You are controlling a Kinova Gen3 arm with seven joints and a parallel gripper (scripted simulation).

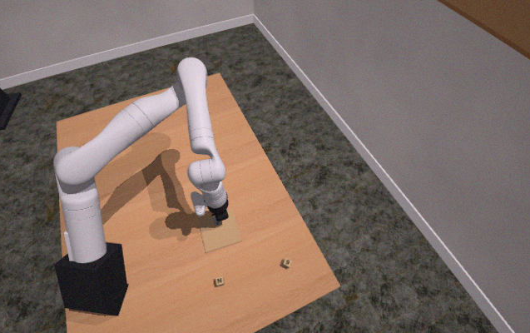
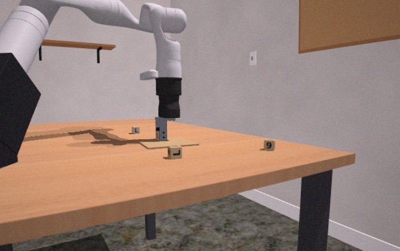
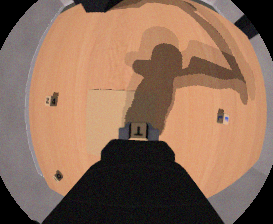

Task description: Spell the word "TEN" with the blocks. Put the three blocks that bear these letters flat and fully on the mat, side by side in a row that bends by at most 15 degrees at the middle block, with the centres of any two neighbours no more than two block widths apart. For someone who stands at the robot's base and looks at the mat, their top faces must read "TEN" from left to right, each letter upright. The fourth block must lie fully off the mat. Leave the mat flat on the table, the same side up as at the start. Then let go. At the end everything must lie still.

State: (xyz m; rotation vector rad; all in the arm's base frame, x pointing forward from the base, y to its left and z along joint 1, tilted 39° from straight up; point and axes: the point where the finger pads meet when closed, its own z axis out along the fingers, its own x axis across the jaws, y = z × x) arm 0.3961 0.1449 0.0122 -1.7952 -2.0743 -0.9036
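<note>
My hand is 4 cm to the left of the mat, 2 cm above it and 1 cm short of it.
</note>
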